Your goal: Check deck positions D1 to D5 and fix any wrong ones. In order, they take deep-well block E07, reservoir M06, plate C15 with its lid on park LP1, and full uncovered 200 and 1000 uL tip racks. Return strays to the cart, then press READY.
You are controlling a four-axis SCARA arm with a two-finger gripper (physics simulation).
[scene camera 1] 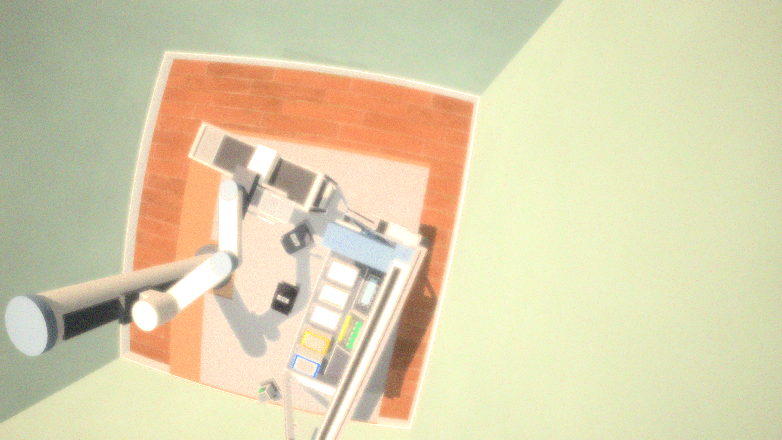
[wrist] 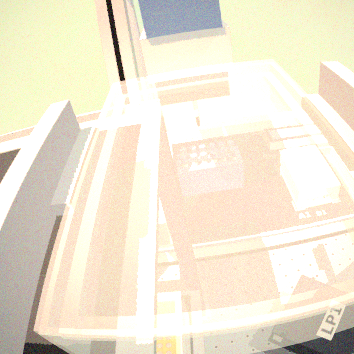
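Observation:
My gripper (wrist: 199, 95) is shut on a large clear cover (wrist: 85, 332) in the wrist view, with one grey finger at each side. In the scene view the arm's hand is at the upper left structure; its fingertips cannot be made out. Through the cover show a pale block with round wells (wrist: 212, 167), a white block (wrist: 311, 175) and part of a yellow tip rack (wrist: 167, 325). An LP1 label (wrist: 332, 321) is at the lower right. In the scene view several white pieces, a yellow-rimmed rack (scene camera 1: 315, 342) and a blue-rimmed rack (scene camera 1: 306, 365) stand in a row. Glare hides well and tip details.
A blue panel (scene camera 1: 355, 244) (wrist: 181, 17) stands at one end of the long structure, and a pale beam (scene camera 1: 365, 350) runs along its side. Green and yellow labware (scene camera 1: 351, 331) lies beside the row. Two dark boxes (scene camera 1: 296, 238) (scene camera 1: 284, 298) stand between the arm and the row.

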